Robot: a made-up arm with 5 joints.
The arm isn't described. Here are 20 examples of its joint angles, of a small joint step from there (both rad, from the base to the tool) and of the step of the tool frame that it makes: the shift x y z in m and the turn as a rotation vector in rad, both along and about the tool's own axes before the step.
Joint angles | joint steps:
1: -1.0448 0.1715 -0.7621 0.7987 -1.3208 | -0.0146 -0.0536 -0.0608 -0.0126 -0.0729
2: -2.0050 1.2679 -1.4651 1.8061 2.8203 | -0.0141 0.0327 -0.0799 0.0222 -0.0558
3: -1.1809 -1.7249 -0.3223 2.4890 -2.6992 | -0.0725 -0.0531 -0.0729 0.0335 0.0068
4: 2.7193 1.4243 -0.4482 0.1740 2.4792 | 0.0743 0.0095 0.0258 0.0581 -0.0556
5: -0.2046 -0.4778 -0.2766 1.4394 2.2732 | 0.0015 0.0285 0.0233 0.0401 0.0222
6: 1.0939 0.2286 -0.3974 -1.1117 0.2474 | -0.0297 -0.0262 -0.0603 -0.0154 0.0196
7: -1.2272 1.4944 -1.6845 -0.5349 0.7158 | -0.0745 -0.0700 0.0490 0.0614 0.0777
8: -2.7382 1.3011 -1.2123 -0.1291 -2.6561 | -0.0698 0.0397 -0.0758 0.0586 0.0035
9: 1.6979 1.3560 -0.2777 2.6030 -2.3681 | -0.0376 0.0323 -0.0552 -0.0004 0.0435
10: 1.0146 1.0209 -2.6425 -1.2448 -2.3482 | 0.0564 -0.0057 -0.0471 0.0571 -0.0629
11: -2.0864 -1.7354 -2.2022 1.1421 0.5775 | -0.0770 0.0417 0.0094 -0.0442 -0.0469
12: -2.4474 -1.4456 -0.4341 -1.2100 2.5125 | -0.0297 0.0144 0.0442 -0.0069 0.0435
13: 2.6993 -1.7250 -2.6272 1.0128 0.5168 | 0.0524 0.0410 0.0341 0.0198 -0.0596
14: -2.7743 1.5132 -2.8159 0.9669 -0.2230 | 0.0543 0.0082 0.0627 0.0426 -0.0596
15: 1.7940 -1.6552 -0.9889 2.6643 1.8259 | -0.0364 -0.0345 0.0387 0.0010 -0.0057
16: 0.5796 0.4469 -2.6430 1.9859 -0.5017 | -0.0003 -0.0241 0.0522 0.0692 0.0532
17: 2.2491 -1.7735 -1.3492 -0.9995 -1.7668 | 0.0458 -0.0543 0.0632 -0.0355 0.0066
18: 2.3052 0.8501 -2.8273 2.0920 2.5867 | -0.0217 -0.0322 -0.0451 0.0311 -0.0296
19: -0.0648 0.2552 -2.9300 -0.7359 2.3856 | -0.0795 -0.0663 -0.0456 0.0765 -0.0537
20: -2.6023 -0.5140 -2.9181 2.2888 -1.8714 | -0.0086 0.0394 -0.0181 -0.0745 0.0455
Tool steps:
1: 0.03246 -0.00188 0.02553 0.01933 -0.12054 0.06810
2: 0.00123 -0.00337 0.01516 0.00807 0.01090 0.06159
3: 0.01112 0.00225 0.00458 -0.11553 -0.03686 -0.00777
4: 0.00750 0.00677 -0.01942 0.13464 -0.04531 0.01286
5: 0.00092 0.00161 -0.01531 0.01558 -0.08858 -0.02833
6: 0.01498 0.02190 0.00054 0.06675 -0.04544 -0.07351
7: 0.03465 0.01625 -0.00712 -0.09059 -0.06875 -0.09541
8: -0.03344 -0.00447 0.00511 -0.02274 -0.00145 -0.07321
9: 0.00379 0.00351 0.01394 -0.03031 0.00786 0.00651
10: 0.00894 0.00435 -0.01963 0.01316 -0.01231 0.00264
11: -0.04320 -0.00200 0.00594 0.06540 -0.01843 0.10171
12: 0.01105 -0.00105 -0.00843 0.01823 -0.04353 -0.02535
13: 0.01246 -0.02480 -0.04645 -0.07279 -0.01492 0.06000
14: -0.04811 0.00179 -0.00255 -0.00748 0.08917 0.13264
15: -0.00554 -0.00639 -0.00909 -0.01831 -0.00721 -0.02413
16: -0.01885 -0.01323 -0.00092 -0.08425 0.07097 -0.01385
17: 0.00887 -0.02684 0.01943 -0.05632 -0.00262 0.00015
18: 0.01457 0.01615 0.01713 -0.01984 0.03762 0.01983
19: -0.03809 -0.02061 0.00607 0.04351 0.03377 0.12495
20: 0.01116 -0.01341 -0.00778 -0.05877 -0.03968 -0.01586
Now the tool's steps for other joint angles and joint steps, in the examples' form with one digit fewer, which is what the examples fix.
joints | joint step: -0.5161 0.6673 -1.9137 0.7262 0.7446 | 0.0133 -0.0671 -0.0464 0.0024 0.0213
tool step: 0.0137 0.0222 0.0462 0.0769 0.0440 -0.0682
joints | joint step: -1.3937 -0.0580 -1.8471 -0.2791 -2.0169 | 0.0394 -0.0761 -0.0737 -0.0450 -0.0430
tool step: 0.0678 -0.0415 0.0173 -0.0921 -0.1464 0.0960
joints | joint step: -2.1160 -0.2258 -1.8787 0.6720 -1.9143 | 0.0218 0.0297 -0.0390 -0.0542 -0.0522
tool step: 0.0129 -0.0032 -0.0058 0.0090 -0.0564 0.0649
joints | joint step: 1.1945 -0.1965 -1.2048 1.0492 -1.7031 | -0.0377 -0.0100 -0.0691 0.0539 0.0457
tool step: 0.0076 -0.0120 0.0192 -0.0646 -0.0211 -0.0524
